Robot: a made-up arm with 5 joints. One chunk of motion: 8 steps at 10 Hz.
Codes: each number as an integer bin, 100 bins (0 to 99) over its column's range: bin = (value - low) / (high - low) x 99, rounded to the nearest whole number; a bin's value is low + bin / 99 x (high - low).
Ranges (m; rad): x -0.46..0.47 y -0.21..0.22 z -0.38..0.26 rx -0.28..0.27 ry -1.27..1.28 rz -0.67..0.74
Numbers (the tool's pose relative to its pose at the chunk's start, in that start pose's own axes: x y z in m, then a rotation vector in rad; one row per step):
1: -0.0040 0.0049 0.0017 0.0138 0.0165 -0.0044
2: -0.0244 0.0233 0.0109 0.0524 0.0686 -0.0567
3: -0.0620 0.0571 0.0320 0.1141 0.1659 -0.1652
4: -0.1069 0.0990 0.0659 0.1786 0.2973 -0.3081
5: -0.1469 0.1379 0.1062 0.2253 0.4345 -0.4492
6: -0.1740 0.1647 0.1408 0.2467 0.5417 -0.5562
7: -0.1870 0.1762 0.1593 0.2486 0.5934 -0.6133
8: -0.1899 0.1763 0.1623 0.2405 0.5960 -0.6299
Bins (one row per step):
1: 49 49 59 53 50 47
2: 46 54 60 60 52 43
3: 42 61 64 71 56 35
4: 38 71 69 83 61 25
5: 33 80 75 91 66 16
6: 30 86 81 95 70 8
7: 29 89 83 95 72 4
8: 29 89 84 94 72 3

